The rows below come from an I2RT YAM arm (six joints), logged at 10 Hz.
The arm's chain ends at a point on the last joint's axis. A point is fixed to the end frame.
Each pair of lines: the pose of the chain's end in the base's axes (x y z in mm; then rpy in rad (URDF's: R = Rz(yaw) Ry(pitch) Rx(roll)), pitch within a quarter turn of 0, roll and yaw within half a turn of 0), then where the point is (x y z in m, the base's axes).
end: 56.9 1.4 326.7 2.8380 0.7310 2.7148
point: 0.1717 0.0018 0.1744
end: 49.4 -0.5 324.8 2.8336 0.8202 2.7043
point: 0.1763 -0.0061 0.1825
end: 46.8 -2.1 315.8 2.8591 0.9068 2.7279
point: 0.1837 -0.0141 0.1835
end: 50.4 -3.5 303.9 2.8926 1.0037 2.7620
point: 0.1977 -0.0215 0.1841
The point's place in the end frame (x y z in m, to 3 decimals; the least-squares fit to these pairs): 0.024 -0.009 0.189
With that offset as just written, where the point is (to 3 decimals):
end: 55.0 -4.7 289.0 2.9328 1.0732 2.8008
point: 0.209 -0.027 0.179
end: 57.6 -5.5 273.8 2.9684 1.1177 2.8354
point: 0.216 -0.031 0.170
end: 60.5 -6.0 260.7 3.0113 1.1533 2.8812
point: 0.222 -0.033 0.162
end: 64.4 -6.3 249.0 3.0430 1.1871 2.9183
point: 0.229 -0.034 0.156
